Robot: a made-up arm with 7 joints. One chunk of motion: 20 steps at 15 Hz.
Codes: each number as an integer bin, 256 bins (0 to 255) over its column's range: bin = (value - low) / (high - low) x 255, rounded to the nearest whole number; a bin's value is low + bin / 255 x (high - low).
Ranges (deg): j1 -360.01..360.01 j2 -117.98..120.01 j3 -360.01..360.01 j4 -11..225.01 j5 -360.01..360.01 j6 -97.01..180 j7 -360.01..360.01
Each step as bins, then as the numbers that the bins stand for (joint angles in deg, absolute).
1 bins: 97 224 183 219 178 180 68
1 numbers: -86.12 91.08 156.71 191.69 142.59 98.53 -168.00
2 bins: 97 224 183 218 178 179 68
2 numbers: -86.12 91.08 156.71 190.77 142.59 97.44 -168.00
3 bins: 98 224 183 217 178 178 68
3 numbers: -83.30 91.08 156.71 189.84 142.59 96.35 -168.00
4 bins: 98 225 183 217 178 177 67
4 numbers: -83.30 92.01 156.71 189.84 142.59 95.27 -170.83
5 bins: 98 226 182 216 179 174 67
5 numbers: -83.30 92.94 153.89 188.91 145.42 92.01 -170.83
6 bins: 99 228 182 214 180 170 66
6 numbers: -80.47 94.81 153.89 187.06 148.24 87.66 -173.65
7 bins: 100 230 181 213 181 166 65
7 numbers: -77.65 96.68 151.06 186.14 151.06 83.32 -176.48
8 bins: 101 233 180 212 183 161 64
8 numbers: -74.83 99.48 148.24 185.21 156.71 77.89 -179.30
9 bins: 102 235 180 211 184 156 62
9 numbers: -72.00 101.34 148.24 184.29 159.53 72.45 -184.95
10 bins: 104 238 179 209 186 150 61
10 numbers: -66.35 104.14 145.42 182.44 165.18 65.94 -187.77
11 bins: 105 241 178 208 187 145 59
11 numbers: -63.53 106.94 142.59 181.51 168.00 60.51 -193.42
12 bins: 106 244 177 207 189 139 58
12 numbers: -60.71 109.74 139.77 180.58 173.65 53.99 -196.24
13 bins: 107 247 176 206 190 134 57
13 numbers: -57.88 112.54 136.94 179.66 176.48 48.56 -199.06
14 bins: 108 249 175 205 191 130 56
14 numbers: -55.06 114.41 134.12 178.73 179.30 44.21 -201.89
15 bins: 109 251 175 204 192 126 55
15 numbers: -52.24 116.28 134.12 177.81 182.12 39.87 -204.71
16 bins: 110 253 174 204 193 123 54
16 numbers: -49.41 118.14 131.30 177.81 184.95 36.61 -207.54
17 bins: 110 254 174 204 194 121 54
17 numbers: -49.41 119.08 131.30 177.81 187.77 34.43 -207.54
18 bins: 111 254 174 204 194 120 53
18 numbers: -46.59 119.08 131.30 177.81 187.77 33.35 -210.36
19 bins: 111 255 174 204 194 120 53
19 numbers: -46.59 120.01 131.30 177.81 187.77 33.35 -210.36
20 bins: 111 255 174 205 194 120 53
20 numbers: -46.59 120.01 131.30 178.73 187.77 33.35 -210.36
